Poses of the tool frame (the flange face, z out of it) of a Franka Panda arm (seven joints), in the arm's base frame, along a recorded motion.
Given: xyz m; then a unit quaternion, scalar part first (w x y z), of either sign.
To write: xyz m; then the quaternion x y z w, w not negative. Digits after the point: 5 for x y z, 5 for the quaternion.
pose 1, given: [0.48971 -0.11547 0.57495 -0.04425 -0.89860 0.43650 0.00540]
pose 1, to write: [0.48971 -0.11547 0.57495 0.89860 -0.43650 -0.00540 0.04425]
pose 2, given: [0.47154 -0.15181 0.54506 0.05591 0.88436 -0.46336 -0.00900]
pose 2, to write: [0.47154 -0.15181 0.54506 0.88436 -0.46336 -0.00900 0.05591]
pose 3, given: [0.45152 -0.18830 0.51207 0.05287 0.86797 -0.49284 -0.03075]
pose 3, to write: [0.45152 -0.18830 0.51207 0.86797 -0.49284 -0.03075 0.05287]
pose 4, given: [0.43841 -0.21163 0.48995 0.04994 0.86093 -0.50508 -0.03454]
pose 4, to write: [0.43841 -0.21163 0.48995 0.86093 -0.50508 -0.03454 0.04994]
